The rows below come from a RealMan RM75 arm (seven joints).
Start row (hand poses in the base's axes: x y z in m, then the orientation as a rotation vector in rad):
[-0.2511, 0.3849, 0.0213, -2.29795, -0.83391, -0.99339]
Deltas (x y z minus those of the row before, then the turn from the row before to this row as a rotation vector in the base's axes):
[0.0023, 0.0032, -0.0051, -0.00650, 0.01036, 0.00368]
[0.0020, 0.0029, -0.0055, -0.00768, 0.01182, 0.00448]
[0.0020, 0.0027, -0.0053, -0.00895, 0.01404, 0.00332]
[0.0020, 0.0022, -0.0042, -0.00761, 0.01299, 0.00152]
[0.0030, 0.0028, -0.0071, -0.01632, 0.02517, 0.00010]
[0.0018, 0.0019, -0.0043, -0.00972, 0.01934, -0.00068]
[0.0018, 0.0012, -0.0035, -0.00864, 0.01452, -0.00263]
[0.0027, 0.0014, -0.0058, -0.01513, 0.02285, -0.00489]
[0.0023, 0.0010, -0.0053, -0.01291, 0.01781, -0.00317]
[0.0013, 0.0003, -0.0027, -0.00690, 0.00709, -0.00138]
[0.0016, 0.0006, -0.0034, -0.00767, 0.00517, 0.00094]
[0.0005, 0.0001, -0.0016, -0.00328, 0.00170, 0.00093]
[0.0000, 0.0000, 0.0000, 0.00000, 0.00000, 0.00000]
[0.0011, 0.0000, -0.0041, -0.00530, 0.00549, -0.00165]
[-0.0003, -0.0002, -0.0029, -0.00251, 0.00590, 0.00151]
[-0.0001, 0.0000, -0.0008, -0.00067, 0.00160, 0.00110]
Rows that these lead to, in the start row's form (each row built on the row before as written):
[-0.2488, 0.3881, 0.0162, -2.30430, -0.83805, -0.97776]
[-0.2468, 0.3910, 0.0107, -2.31149, -0.84322, -0.95970]
[-0.2448, 0.3937, 0.0054, -2.32102, -0.84704, -0.93905]
[-0.2428, 0.3959, 0.0012, -2.33014, -0.84841, -0.92068]
[-0.2398, 0.3987, -0.0059, -2.35063, -0.84886, -0.88570]
[-0.2380, 0.4006, -0.0102, -2.36417, -0.84648, -0.85960]
[-0.2362, 0.4018, -0.0137, -2.37665, -0.84310, -0.84045]
[-0.2335, 0.4032, -0.0195, -2.39782, -0.83775, -0.81005]
[-0.2312, 0.4042, -0.0248, -2.41468, -0.83486, -0.78566]
[-0.2299, 0.4045, -0.0275, -2.42295, -0.83457, -0.77553]
[-0.2283, 0.4051, -0.0309, -2.43010, -0.83812, -0.76675]
[-0.2278, 0.4052, -0.0325, -2.43274, -0.84044, -0.76344]
[-0.2278, 0.4052, -0.0325, -2.43274, -0.84044, -0.76344]
[-0.2267, 0.4052, -0.0366, -2.43939, -0.83950, -0.75573]
[-0.2270, 0.4050, -0.0395, -2.44176, -0.84046, -0.74701]
[-0.2271, 0.4050, -0.0403, -2.44198, -0.84151, -0.74440]

